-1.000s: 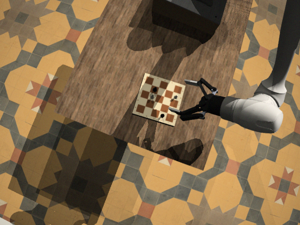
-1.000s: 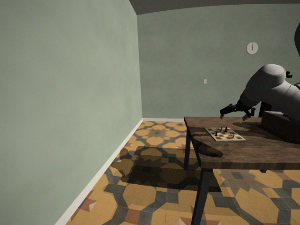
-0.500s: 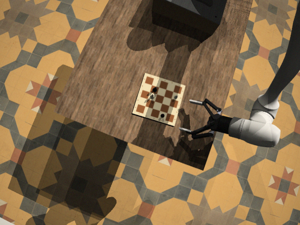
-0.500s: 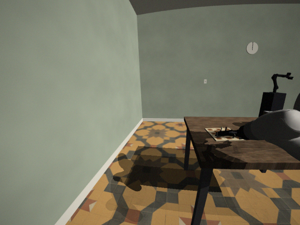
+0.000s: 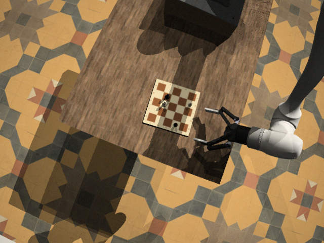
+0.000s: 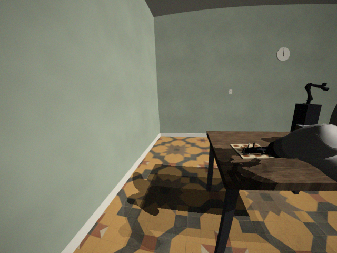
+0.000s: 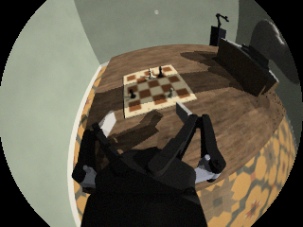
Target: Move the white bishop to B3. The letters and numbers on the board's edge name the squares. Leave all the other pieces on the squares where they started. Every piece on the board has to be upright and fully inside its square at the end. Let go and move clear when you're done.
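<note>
Right now my hand is 19 cm to the left of the white bishop, 5 cm past it and 3 cm above it. From my hand the other things lie so: chessboard 15 cm to the right, 5 cm below, 5 cm behind; then black piece 11 cm to the right, 3 cm below, 3 cm ahead.
</note>
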